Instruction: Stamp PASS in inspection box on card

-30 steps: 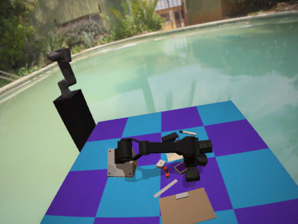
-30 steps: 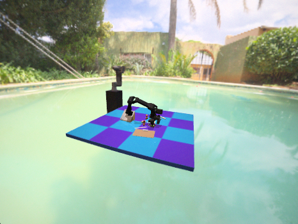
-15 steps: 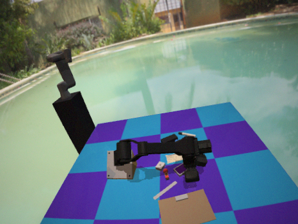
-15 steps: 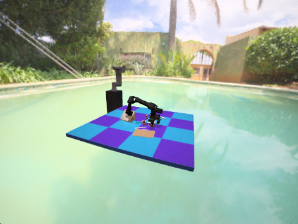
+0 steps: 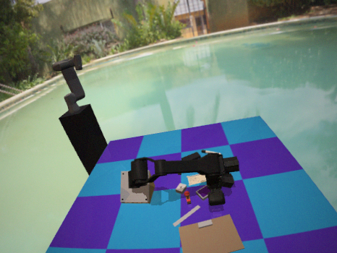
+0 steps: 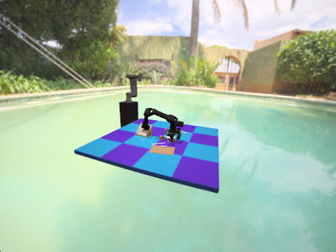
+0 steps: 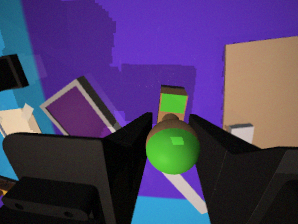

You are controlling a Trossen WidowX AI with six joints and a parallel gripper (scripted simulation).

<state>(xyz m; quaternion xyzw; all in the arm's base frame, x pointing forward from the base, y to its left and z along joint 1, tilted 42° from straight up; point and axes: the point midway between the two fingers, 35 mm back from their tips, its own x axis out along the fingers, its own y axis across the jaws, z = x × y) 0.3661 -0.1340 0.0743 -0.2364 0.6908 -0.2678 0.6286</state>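
Now: the ink pad 4 cm behind my gripper tip, 9 cm to the left of it and 5 cm below it. Round my gripper tip: red-knobbed stamp: 13 cm behind, 5 cm to the left, 4 cm below; then green-knobbed stamp: right at my gripper tip; then grey strip: 14 cm behind, 3 cm to the right, 6 cm below.
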